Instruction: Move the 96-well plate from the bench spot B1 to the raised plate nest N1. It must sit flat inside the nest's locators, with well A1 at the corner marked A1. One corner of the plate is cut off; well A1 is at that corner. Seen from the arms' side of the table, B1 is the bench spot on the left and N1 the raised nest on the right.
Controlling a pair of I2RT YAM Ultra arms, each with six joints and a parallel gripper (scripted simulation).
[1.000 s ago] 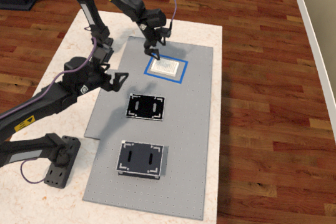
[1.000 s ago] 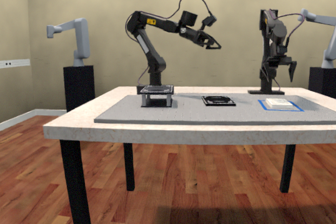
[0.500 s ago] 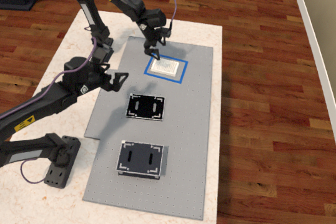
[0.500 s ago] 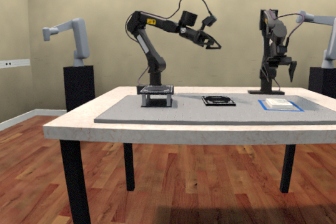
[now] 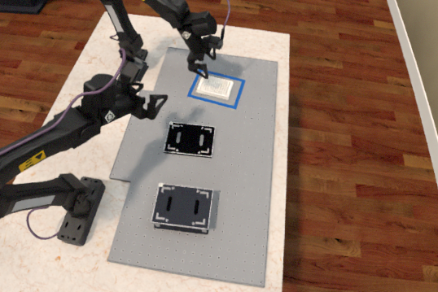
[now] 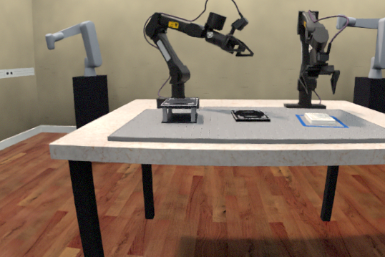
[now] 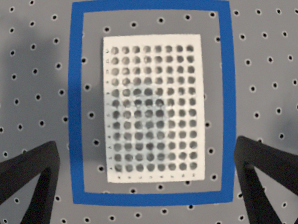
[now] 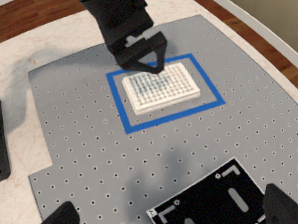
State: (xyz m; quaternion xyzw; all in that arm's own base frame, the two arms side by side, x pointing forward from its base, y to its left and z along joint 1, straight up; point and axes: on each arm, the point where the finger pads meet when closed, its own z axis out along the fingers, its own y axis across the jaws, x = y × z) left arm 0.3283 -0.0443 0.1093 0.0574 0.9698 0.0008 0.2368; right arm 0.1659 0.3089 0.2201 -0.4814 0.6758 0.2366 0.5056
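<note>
Right now my left hand is 2 cm short of the white 96-well plate, 1 cm to the left of it and 9 cm above it. Round my left hand: A1 mark 9 cm behind, 46 cm to the right, 4 cm below.
</note>
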